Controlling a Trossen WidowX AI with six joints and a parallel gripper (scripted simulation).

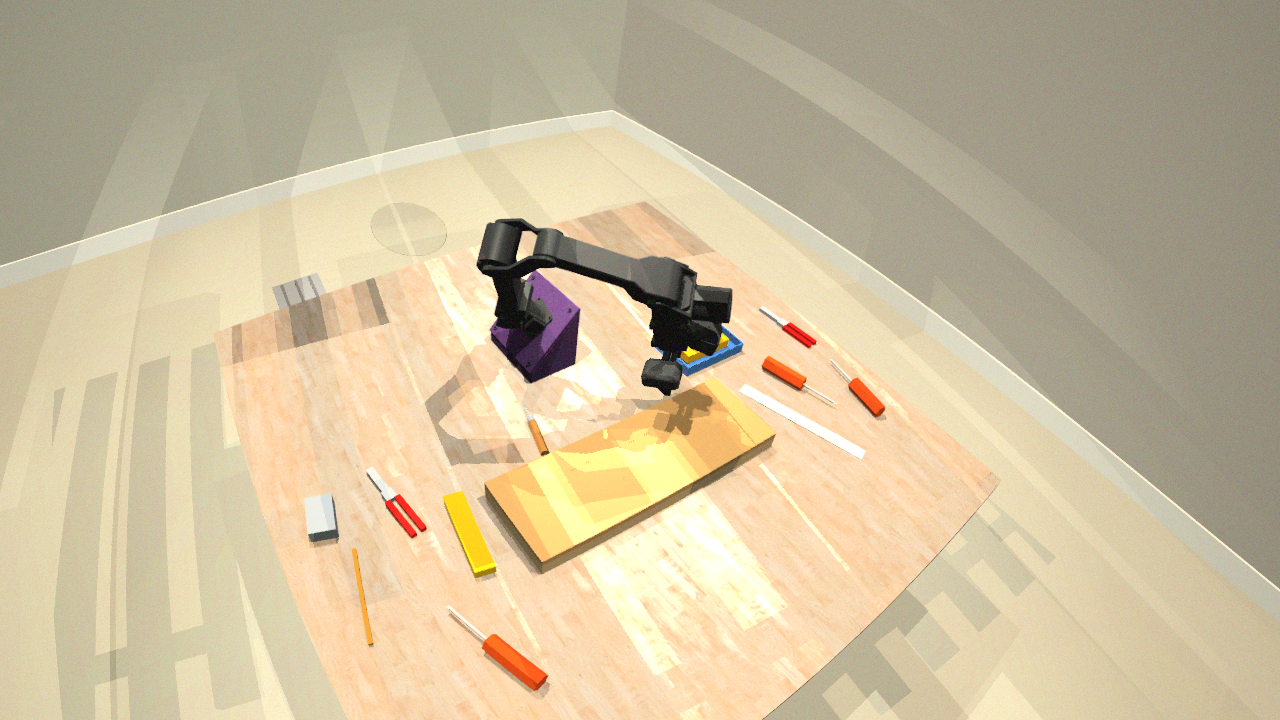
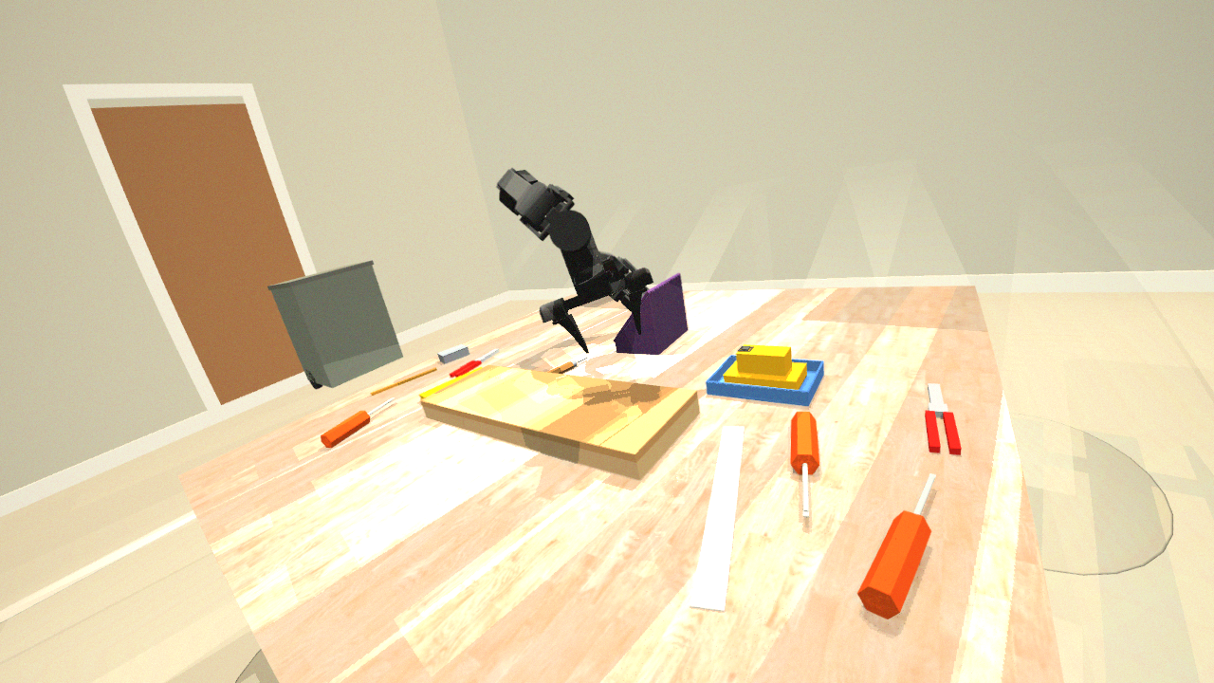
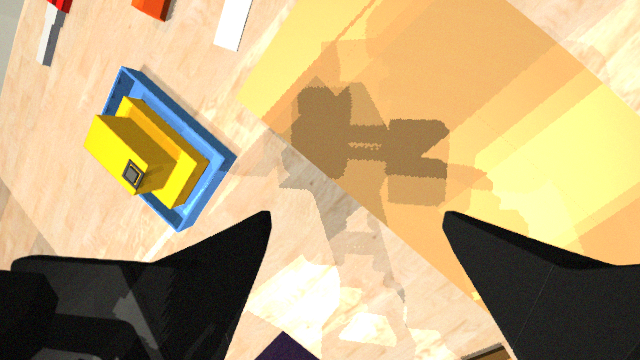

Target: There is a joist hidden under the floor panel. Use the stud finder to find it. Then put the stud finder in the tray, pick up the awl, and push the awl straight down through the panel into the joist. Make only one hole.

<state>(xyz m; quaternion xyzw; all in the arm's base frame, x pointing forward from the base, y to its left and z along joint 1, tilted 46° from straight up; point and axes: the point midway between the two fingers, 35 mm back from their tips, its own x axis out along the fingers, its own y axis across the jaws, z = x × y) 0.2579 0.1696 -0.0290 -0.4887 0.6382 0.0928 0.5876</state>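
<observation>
The awl is 240 mm to the right of my gripper tip, 110 mm below it and 80 mm behind it. Also, from my gripper tip: white strip 260 mm to the left, 130 mm ahead, 110 mm below; then yellow stud finder 170 mm to the left, 150 mm behind, 70 mm below; then blue tray 190 mm to the left, 150 mm behind, 100 mm below.
</observation>
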